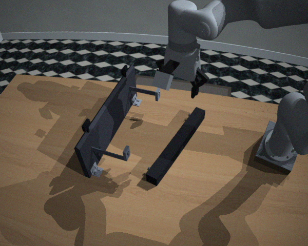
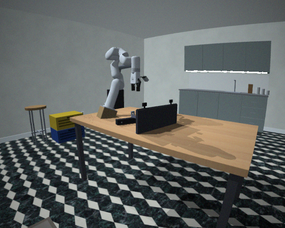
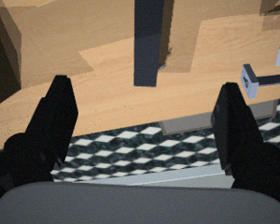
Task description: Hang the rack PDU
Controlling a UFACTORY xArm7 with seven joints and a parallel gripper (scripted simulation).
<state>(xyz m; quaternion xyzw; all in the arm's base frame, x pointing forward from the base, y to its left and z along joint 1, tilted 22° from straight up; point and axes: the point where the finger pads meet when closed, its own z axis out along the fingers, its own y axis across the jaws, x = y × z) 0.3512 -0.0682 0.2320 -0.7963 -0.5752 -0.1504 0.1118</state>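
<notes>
Now: the rack PDU 26 cm below my hand, 2 cm ahead of it and 1 cm to the right of it. Round my hand: dark panel: 26 cm ahead, 20 cm below, 1 cm to the right.
</notes>
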